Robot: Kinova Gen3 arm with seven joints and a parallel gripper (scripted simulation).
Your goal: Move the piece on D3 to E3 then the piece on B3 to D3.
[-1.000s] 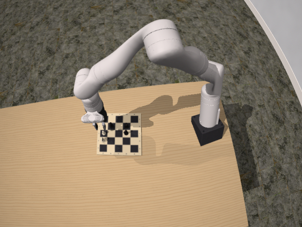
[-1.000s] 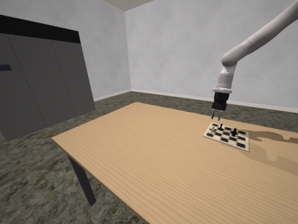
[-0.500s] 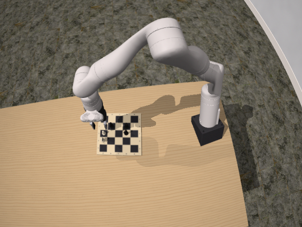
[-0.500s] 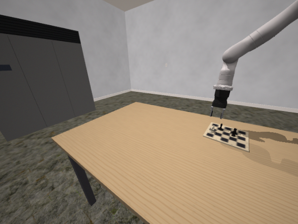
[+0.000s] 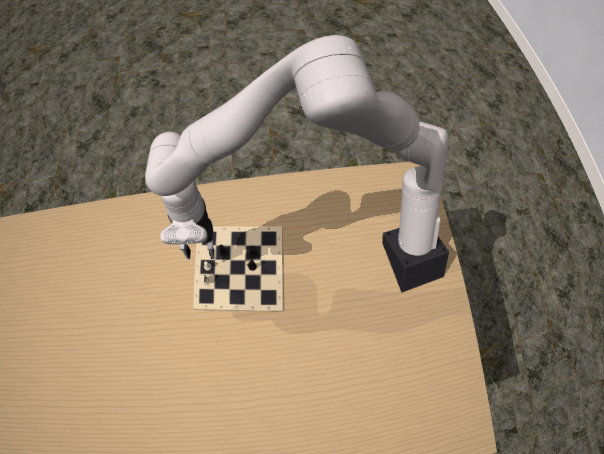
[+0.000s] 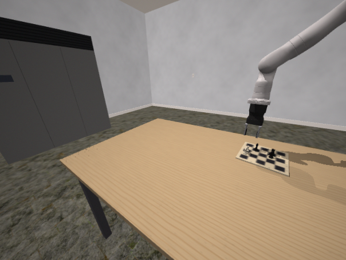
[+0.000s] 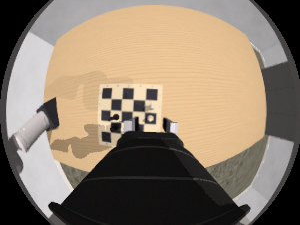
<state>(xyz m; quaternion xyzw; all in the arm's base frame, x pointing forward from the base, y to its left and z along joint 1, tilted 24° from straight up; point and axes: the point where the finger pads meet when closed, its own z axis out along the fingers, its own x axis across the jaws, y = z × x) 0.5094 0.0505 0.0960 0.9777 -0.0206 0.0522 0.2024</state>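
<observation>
Right now the chessboard is 12 cm below my hand and 8 cm behind it. The rest, counted from my hand: light piece 10 cm below, 3 cm to the left, 1 cm ahead.
</observation>
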